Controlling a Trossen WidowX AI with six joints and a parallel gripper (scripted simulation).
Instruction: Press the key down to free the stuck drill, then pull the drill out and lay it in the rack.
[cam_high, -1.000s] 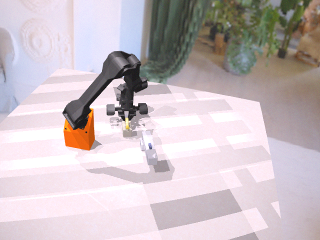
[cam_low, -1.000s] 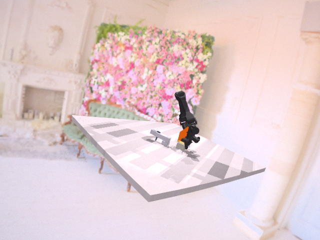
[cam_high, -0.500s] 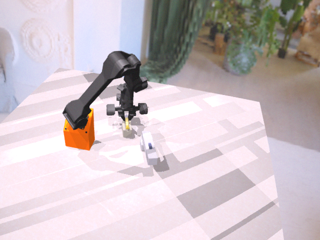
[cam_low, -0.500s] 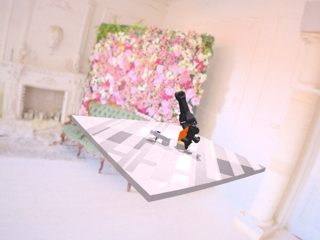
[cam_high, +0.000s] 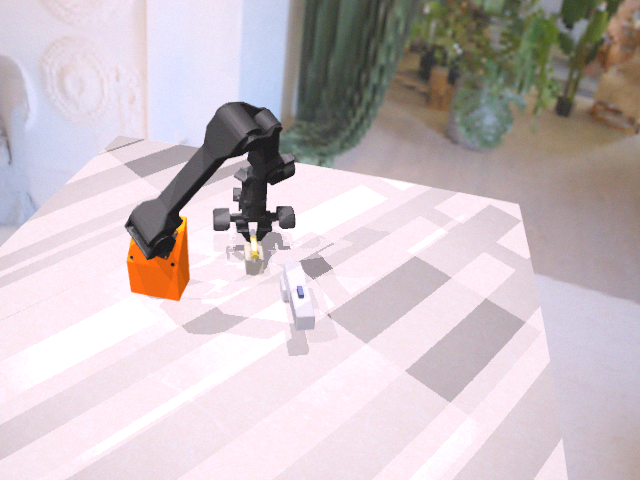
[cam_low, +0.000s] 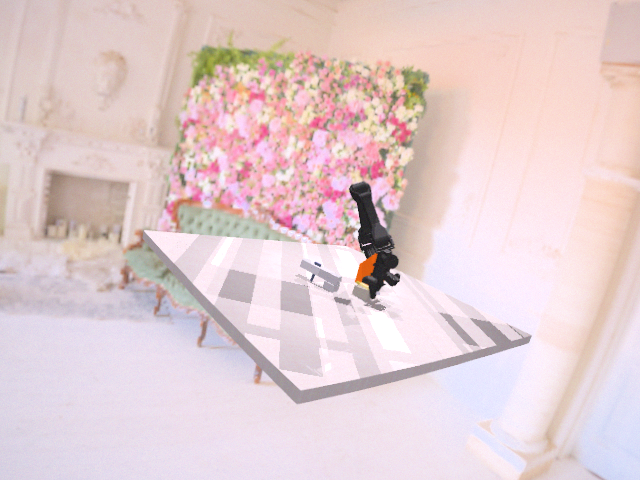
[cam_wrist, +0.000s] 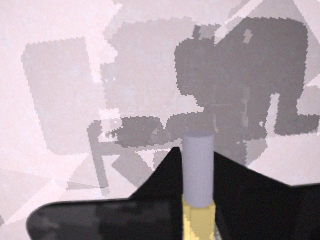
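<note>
My gripper tip is 10 mm short of the drill, 40 mm to the left of it and 40 mm below it. From my gripper tip the other things lie so: blue key (170 mm ahead, 190 mm to the right, 40 mm above); then housing block (160 mm ahead, 170 mm to the right, 40 mm above).
</note>
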